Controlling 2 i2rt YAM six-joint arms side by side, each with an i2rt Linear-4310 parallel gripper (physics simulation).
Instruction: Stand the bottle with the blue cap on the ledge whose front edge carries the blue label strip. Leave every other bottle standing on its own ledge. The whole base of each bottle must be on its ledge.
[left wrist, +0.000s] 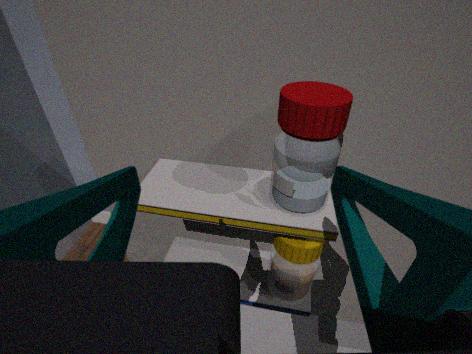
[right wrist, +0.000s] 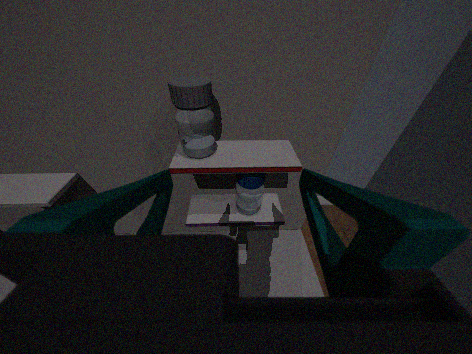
The left gripper shows in the left wrist view (235, 177); in the right wrist view it is out of frame. The right gripper shows in the right wrist view (235, 176); in the left wrist view it is out of frame.
